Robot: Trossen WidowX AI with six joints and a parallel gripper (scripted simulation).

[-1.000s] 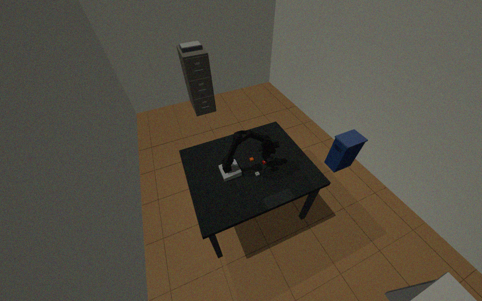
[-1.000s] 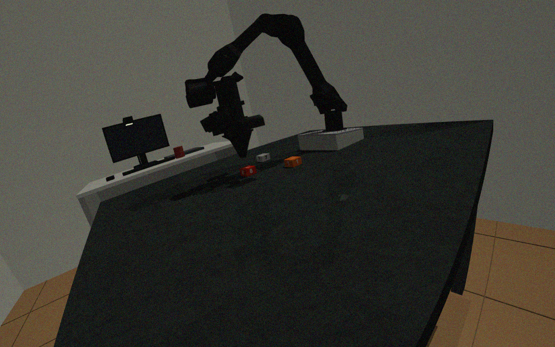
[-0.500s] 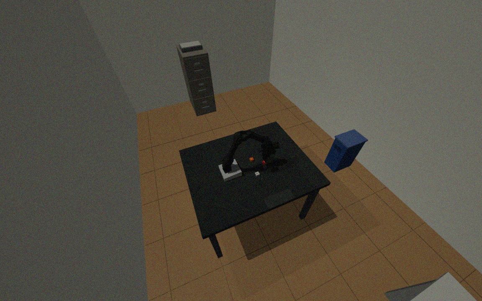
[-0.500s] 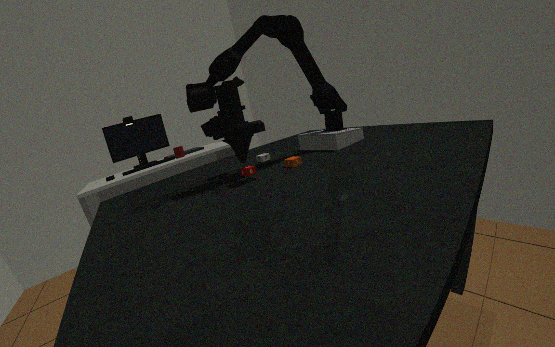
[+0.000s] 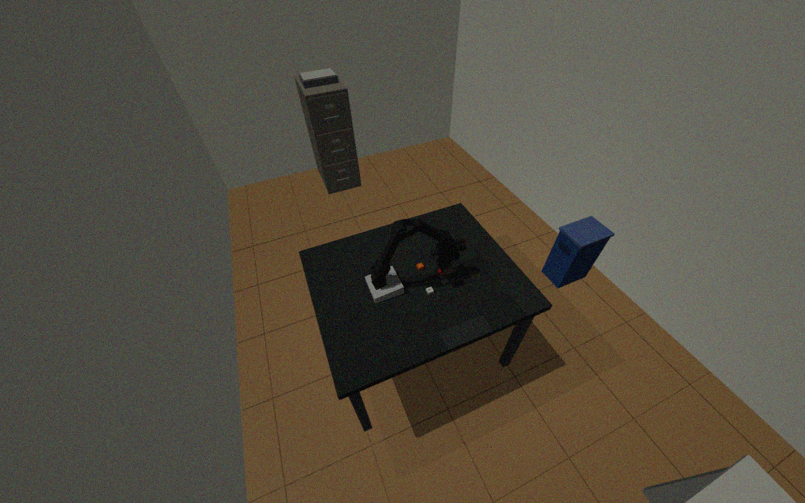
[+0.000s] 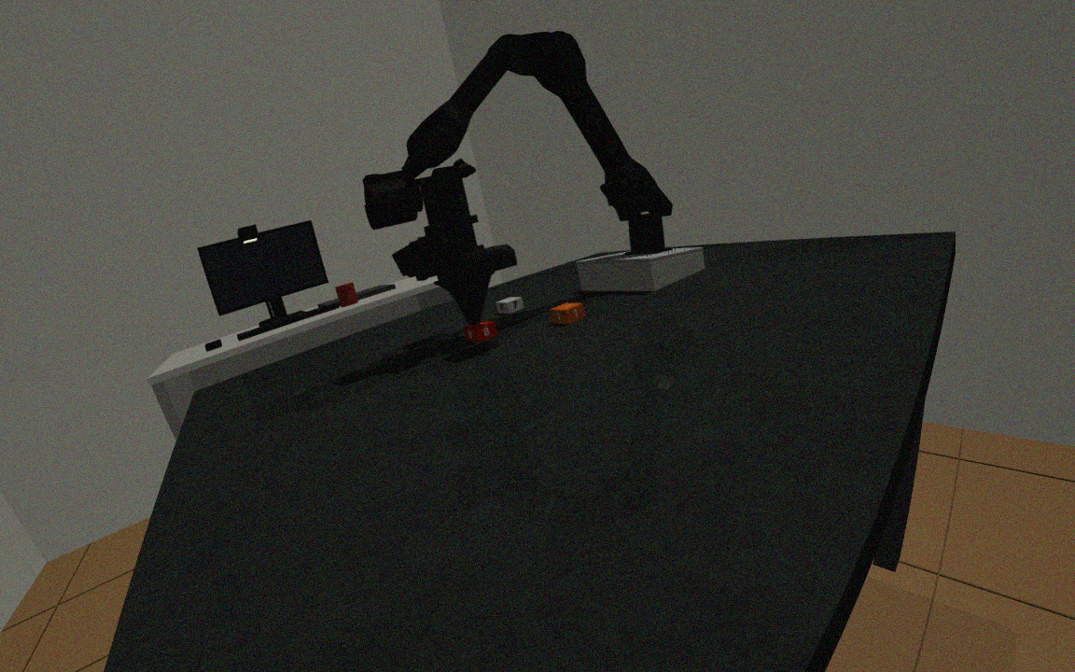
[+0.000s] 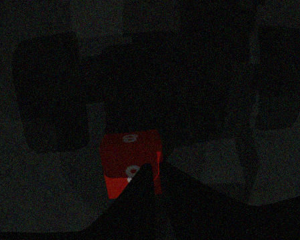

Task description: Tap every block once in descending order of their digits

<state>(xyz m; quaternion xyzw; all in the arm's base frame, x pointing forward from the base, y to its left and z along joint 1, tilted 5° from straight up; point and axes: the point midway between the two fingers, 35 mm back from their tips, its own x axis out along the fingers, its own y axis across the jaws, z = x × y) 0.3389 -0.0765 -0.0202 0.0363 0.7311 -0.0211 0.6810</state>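
The red block is 1 cm to the left of my gripper tip and 1 cm below it. Also, from my gripper tip: orange block 8 cm behind, 10 cm to the left, 1 cm below; then white block 12 cm behind, 7 cm to the right, 1 cm below.
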